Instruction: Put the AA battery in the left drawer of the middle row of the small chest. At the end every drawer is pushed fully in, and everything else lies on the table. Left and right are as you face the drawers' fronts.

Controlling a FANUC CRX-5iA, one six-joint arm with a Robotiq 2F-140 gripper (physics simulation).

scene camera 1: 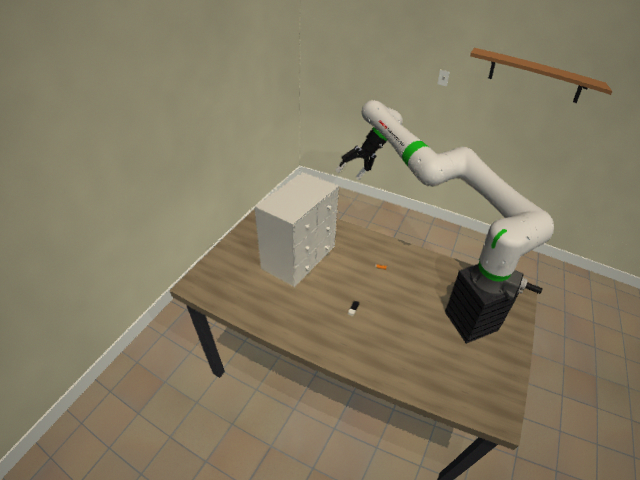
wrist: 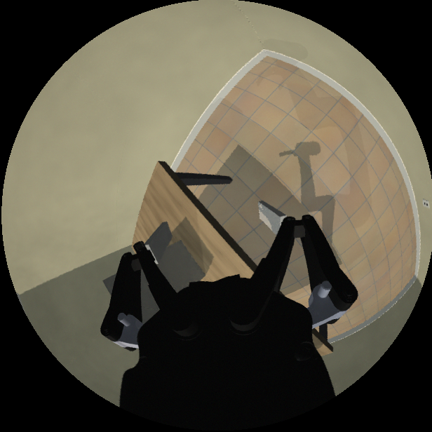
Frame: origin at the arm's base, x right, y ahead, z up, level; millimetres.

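Seen in the pictures: gripper, fingertip midpoint: (scene camera 1: 347, 174); arm's base at its link origin: (scene camera 1: 490, 279).
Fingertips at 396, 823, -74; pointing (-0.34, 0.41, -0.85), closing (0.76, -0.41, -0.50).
Offsets run from my fingertips to a thing's top centre, as dx, dy, dz. "spot": to the spot under its first point. Level surfaces: height alone.
The small white chest @[-476, -40, +156] (scene camera 1: 275, 242) (wrist: 182, 262) stands at the table's left back in the scene view, and part of it shows dark grey in the wrist view. Its drawers look shut. The left drawer of the middle row @[spot: -561, -145, -11] (scene camera 1: 307, 249) is in the column nearer the scene camera. A small orange cylinder @[-325, -375, -164] (scene camera 1: 381, 267), which looks like the AA battery, lies on the table in front of the chest. My gripper (scene camera 1: 349, 172) (wrist: 213, 219) is open and empty, high in the air near the chest's far end. The battery does not show in the wrist view.
A small black and white object @[-594, -390, -166] (scene camera 1: 353, 308) lies on the wooden table @[dz -179] (scene camera 1: 413, 356) (wrist: 155, 200), nearer the scene camera than the orange cylinder. The arm's black base (scene camera 1: 480, 310) stands at the table's right. A wall shelf (scene camera 1: 540, 69) is behind the arm.
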